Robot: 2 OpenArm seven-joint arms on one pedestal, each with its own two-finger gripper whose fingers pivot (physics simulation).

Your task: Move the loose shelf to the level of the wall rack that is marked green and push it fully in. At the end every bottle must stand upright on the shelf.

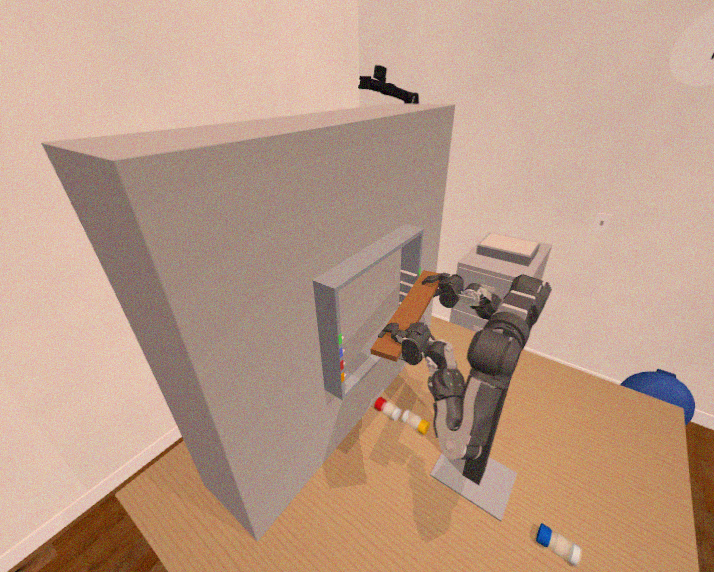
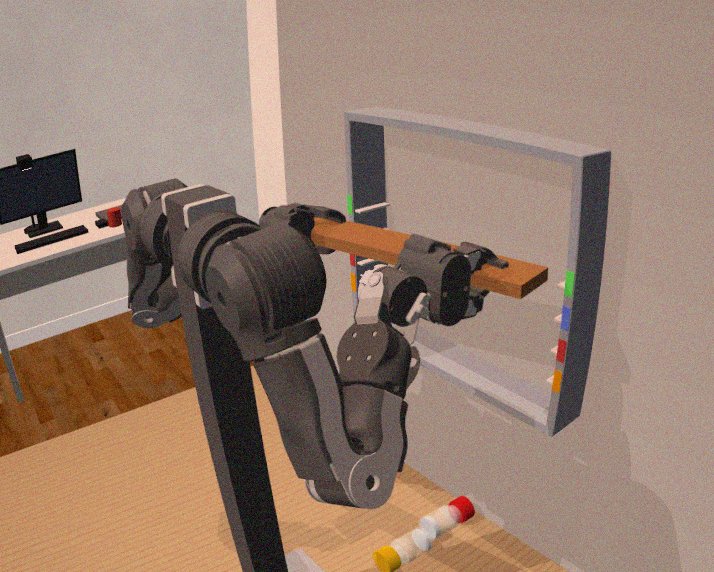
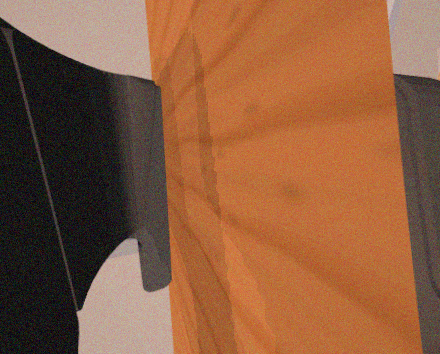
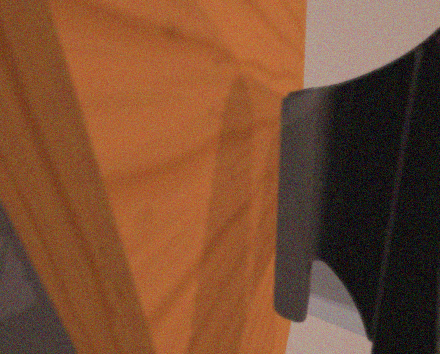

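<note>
The brown shelf [image 1: 411,306] [image 2: 369,235] [image 3: 300,50] [image 4: 150,150] is held roughly level in front of the grey wall rack [image 1: 329,351] [image 2: 587,297]. Its exact height against the green mark [image 1: 340,340] [image 2: 569,284] is hard to judge. My left gripper [image 1: 390,334] [image 2: 333,232] [image 3: 284,185] is shut on one end, my right gripper [image 1: 430,278] [image 2: 491,278] on the other. A red-capped bottle [image 1: 387,408] [image 2: 442,520], a yellow-capped bottle [image 1: 415,420] [image 2: 405,549] and a blue-capped bottle [image 1: 559,545] lie on their sides on the table. No bottle shows on the shelf.
The rack is on a thick grey wall [image 1: 238,268] [image 2: 464,59] that stands on the wooden table [image 1: 595,446] [image 2: 119,476]. Blue, red and orange marks run below the green one on the rack's sides, with thin white supports beside them. The pedestal's base plate [image 1: 500,497] is on the table.
</note>
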